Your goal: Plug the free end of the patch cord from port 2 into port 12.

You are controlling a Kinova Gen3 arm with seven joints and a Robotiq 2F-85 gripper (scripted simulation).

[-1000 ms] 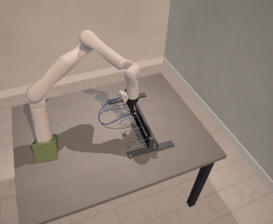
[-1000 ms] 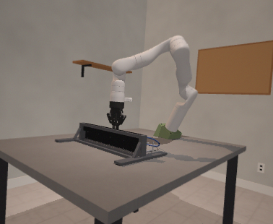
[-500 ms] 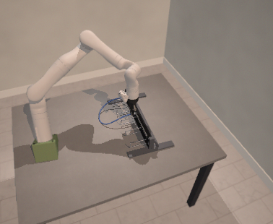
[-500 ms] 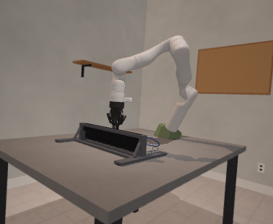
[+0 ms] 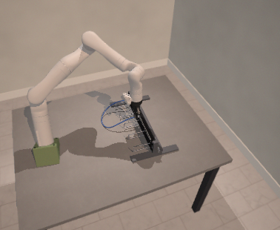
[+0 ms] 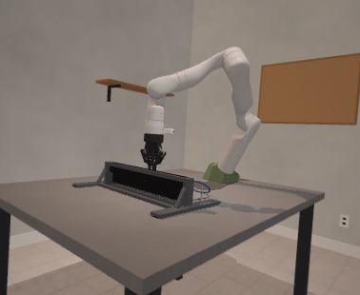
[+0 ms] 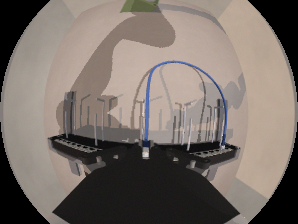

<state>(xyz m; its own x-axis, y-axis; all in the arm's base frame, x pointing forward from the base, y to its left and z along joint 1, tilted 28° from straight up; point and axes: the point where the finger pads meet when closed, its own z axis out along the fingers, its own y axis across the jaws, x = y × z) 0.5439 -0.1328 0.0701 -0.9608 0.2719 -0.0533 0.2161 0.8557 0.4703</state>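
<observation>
My hand is 1 cm short of the white plug and 1 cm above it.
</observation>
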